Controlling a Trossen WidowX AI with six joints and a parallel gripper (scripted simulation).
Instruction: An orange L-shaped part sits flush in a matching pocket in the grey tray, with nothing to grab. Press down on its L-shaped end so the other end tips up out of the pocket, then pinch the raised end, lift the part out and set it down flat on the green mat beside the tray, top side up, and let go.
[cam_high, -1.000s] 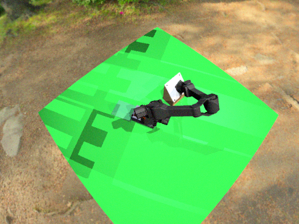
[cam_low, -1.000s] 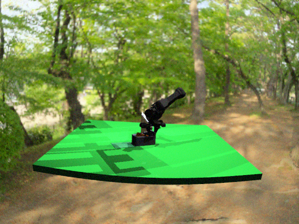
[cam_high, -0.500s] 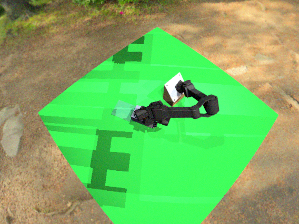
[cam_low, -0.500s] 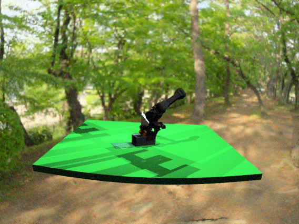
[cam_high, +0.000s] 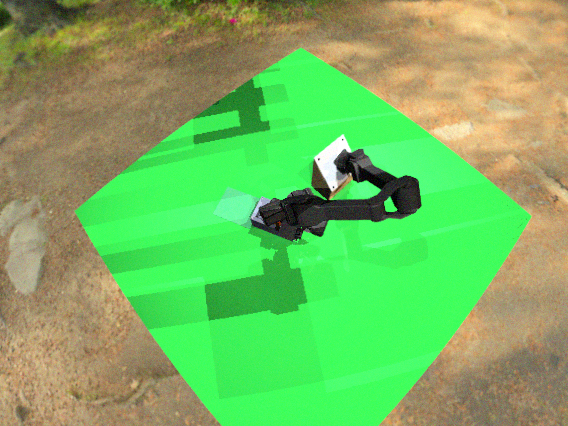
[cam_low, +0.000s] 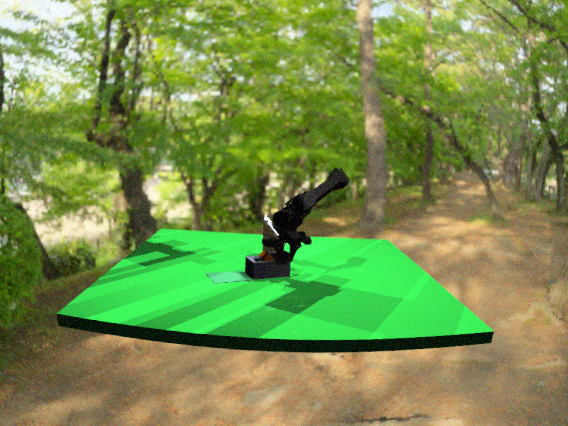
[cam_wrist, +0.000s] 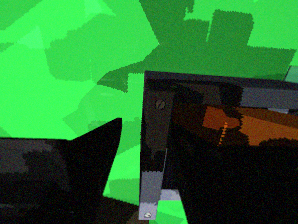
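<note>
The orange L-shaped part is 50 mm to the right of my gripper tip and 10 mm ahead of it. The rest, counted from my gripper tip: pale green mat (220 mm to the right, 60 mm below, 60 mm ahead).
</note>
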